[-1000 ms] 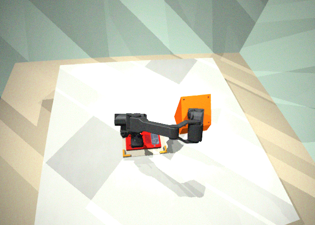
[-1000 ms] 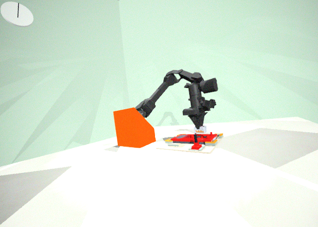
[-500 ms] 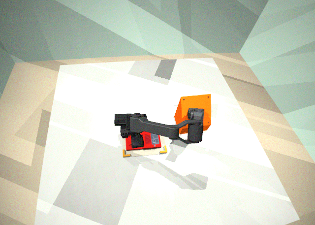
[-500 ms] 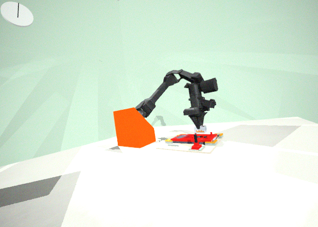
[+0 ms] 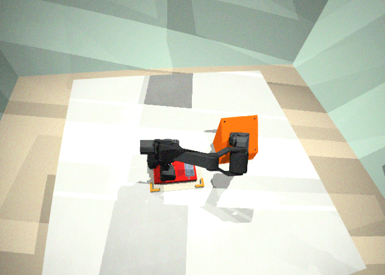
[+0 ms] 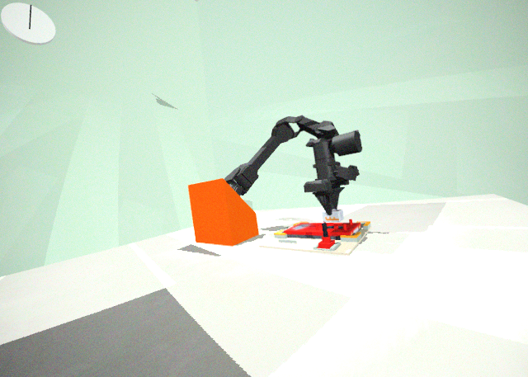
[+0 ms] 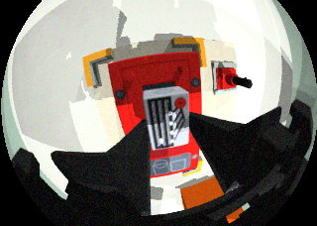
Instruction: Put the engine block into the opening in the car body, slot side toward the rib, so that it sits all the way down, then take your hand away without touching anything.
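The black post lies 20 mm ahead of my gripper tip, 110 mm to the right of it and 30 mm below it. The rest, counted from my gripper tip: engine block 10 mm below.
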